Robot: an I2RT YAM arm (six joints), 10 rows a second.
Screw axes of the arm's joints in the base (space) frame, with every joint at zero. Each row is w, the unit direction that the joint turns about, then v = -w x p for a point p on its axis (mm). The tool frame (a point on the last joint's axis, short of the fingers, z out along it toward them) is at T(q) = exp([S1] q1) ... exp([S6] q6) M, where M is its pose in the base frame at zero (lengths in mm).
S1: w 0 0 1 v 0 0 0
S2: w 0 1 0 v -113.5 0 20
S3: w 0 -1 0 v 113.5 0 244
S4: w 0 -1 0 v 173.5 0 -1
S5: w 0 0 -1 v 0 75 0
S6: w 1 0 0 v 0 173.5 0
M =
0 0 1 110.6
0 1 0 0
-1 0 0 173.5
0 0 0 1
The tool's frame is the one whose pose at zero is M.
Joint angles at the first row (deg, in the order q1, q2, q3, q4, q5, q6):
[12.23, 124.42, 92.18, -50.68, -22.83, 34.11]
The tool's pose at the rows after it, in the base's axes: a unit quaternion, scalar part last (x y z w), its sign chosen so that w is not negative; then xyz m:
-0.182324 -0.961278 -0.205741 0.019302 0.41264 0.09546 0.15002
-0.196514 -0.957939 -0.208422 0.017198 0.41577 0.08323 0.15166
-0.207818 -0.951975 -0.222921 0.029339 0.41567 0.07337 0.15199
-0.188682 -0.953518 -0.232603 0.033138 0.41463 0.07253 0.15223
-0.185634 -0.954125 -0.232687 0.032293 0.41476 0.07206 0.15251
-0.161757 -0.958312 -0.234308 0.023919 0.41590 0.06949 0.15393
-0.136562 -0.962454 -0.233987 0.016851 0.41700 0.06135 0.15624
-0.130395 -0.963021 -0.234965 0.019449 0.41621 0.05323 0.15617
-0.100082 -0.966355 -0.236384 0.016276 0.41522 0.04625 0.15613
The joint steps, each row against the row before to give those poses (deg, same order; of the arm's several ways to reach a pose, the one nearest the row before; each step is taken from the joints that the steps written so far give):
[-1.07, 0.00, 1.12, -1.02, 0.02, -0.02]
[-1.73, 0.00, 0.37, -0.38, -0.30, 0.00]
[-1.49, 0.00, 0.00, -1.02, -2.19, -0.14]
[-0.19, 0.00, 0.00, -0.63, -1.35, -2.51]
[-0.07, 0.00, 0.07, -0.09, 0.00, -0.44]
[-0.37, 0.00, 0.32, -0.18, -0.05, -3.19]
[-1.11, 0.00, 0.57, -1.05, 0.02, -4.24]
[-1.12, 0.00, 0.00, -1.02, -0.30, -2.07]
[-0.96, 0.00, 0.00, -0.99, -0.26, -4.79]

